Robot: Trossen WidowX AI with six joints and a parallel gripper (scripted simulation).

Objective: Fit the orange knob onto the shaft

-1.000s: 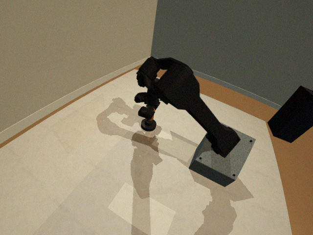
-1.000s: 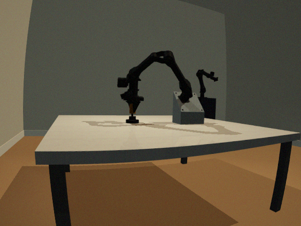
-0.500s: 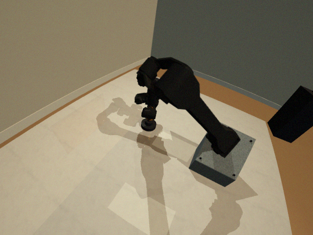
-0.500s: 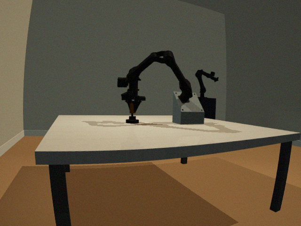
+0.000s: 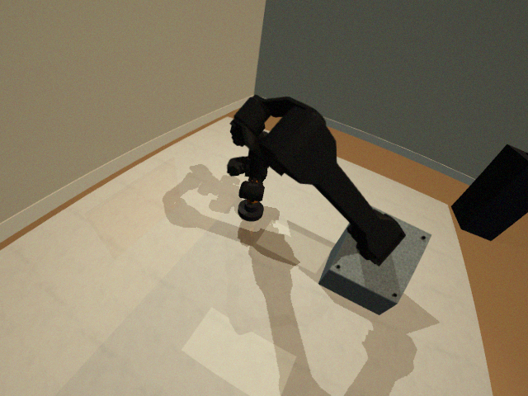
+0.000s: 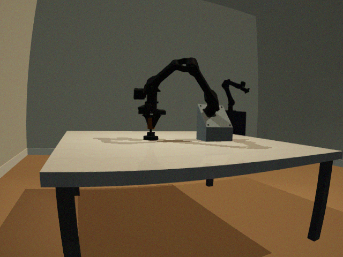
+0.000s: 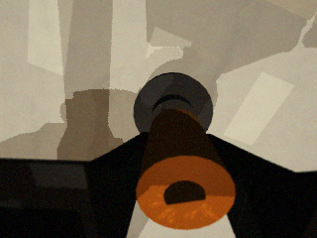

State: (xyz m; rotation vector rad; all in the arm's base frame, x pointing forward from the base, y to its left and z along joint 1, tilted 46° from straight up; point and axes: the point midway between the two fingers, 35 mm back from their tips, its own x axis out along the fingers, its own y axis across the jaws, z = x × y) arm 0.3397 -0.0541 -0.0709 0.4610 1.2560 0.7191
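The orange knob lies 2 cm above my gripper tip. Round my gripper tip: pedestal: 4 cm below.
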